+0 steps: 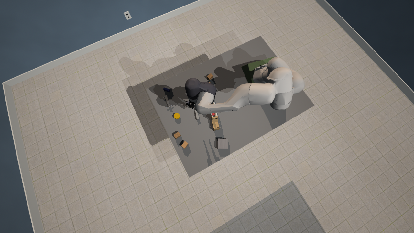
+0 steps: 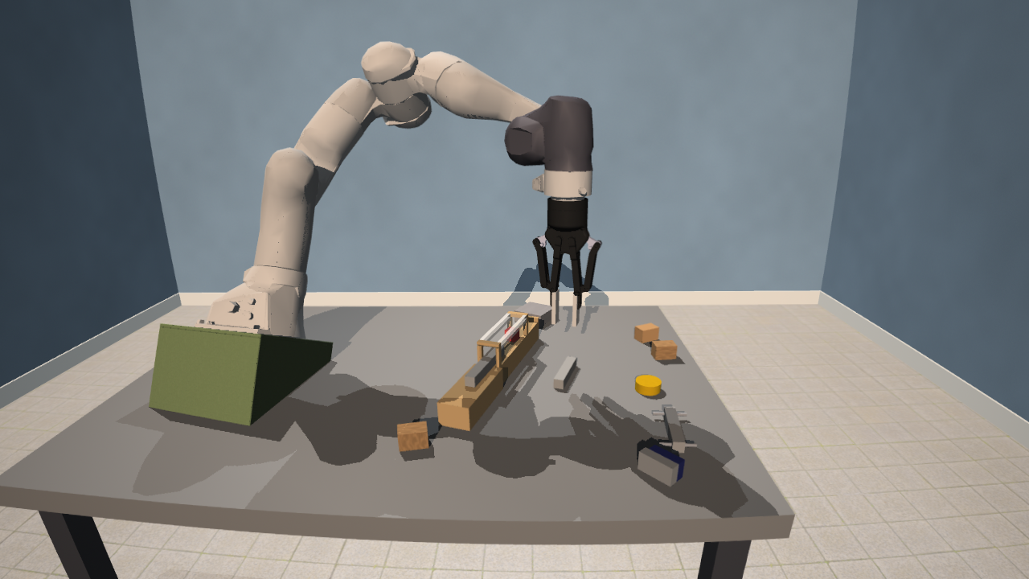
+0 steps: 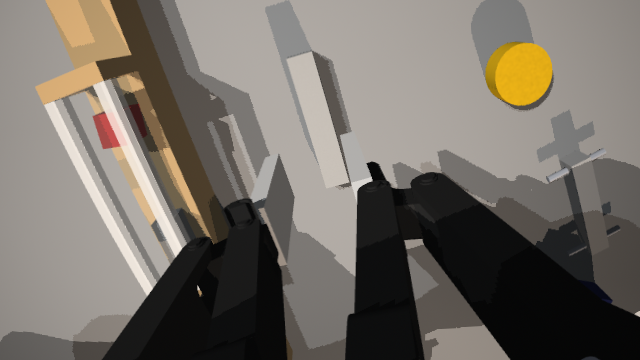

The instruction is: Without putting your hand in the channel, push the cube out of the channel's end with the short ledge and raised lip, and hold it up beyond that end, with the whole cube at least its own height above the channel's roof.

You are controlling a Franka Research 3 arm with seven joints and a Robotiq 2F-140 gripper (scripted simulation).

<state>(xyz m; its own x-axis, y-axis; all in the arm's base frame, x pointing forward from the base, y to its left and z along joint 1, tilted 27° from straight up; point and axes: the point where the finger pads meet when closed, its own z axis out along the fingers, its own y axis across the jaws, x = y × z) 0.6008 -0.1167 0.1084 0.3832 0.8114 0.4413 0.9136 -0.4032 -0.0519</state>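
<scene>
My hand is 140 mm above the short grey bar. Round my hand: red cube (100 mm to the left, 100 mm behind, 90 mm below); long wooden channel (120 mm behind, 90 mm below, 50 mm to the left); long grey bar (160 mm behind, 100 mm below, 40 mm to the right).
</scene>
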